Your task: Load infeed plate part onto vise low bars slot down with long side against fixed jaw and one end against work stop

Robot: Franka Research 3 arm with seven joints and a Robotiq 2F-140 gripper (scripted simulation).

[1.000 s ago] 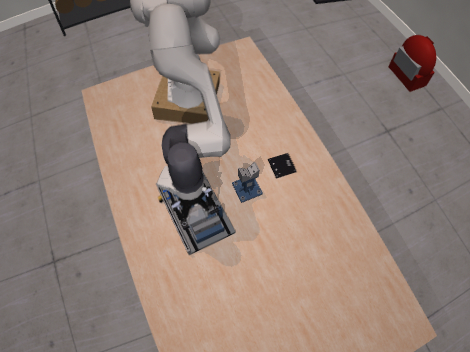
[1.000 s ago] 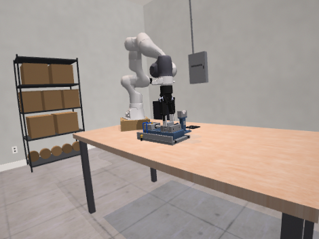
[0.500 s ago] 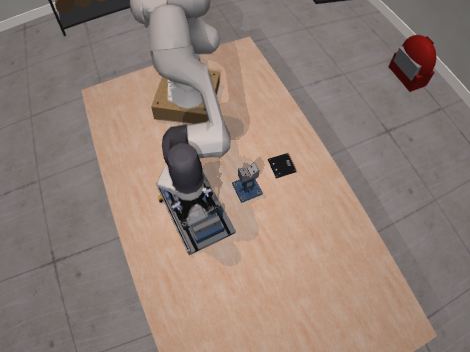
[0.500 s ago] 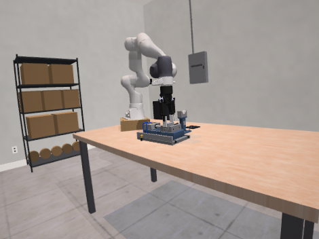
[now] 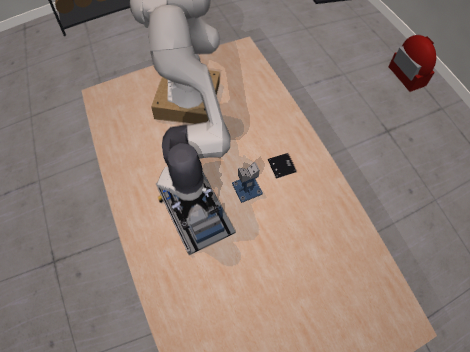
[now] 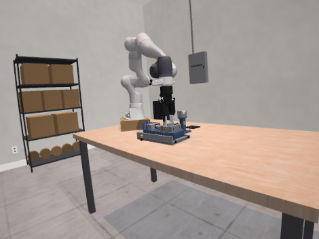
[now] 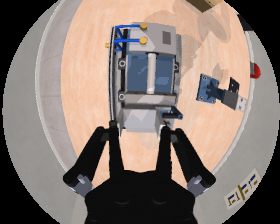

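Right now my hand is 30 mm above the part. From my hand the other things lie so: vise (80 mm below, 70 mm behind, 10 mm to the left); then black infeed plate (390 mm to the left, 160 mm behind, 120 mm below).
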